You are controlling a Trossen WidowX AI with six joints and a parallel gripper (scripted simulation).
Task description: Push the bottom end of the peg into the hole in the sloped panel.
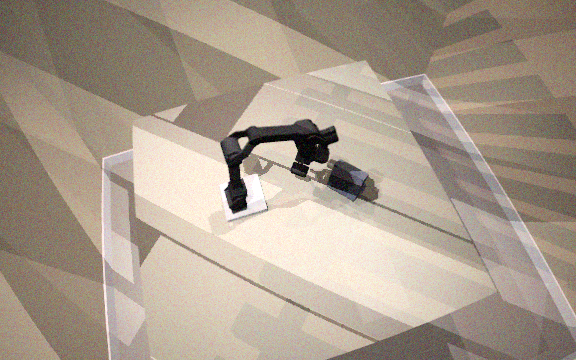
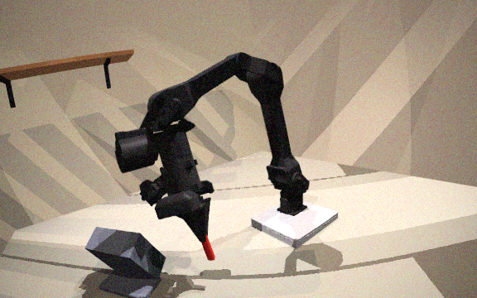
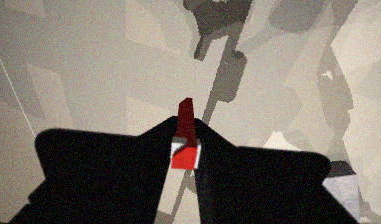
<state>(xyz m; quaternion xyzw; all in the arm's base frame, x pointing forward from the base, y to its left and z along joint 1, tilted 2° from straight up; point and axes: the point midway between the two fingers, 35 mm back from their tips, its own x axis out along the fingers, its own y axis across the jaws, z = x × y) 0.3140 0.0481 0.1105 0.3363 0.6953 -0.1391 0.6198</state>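
Now: gripper tip 140 mm to the left of the blue-grey sloped panel, 130 mm short of it and 40 mm above it. Round my gripper tip: red peg: 20 mm above.
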